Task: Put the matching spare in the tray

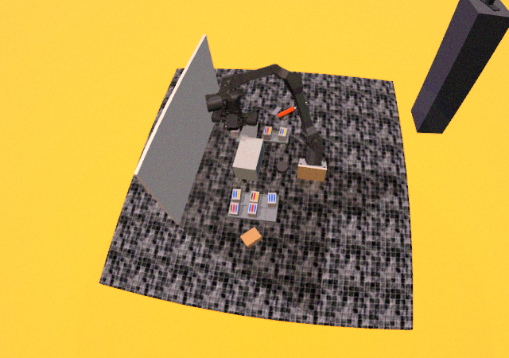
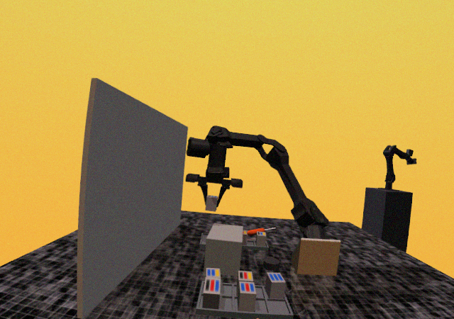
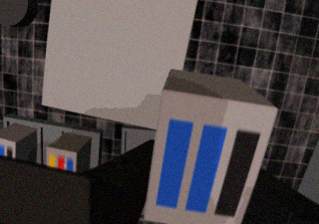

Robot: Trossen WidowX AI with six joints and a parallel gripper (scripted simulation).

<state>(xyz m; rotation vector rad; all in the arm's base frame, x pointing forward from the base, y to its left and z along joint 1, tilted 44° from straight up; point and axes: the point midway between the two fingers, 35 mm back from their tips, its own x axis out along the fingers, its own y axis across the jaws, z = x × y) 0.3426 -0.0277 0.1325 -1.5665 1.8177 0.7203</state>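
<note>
Right now the flat grey tray is 16 cm behind my gripper tip, 8 cm to the right of it and 15 cm below it. The rest, counted from my gripper tip: grey mounted unit: 5 cm behind, 8 cm to the left, 11 cm below; tall grey panel: 19 cm ahead, 4 cm to the left, 7 cm above; grey spare block: 1 cm to the left, 2 cm above.
</note>
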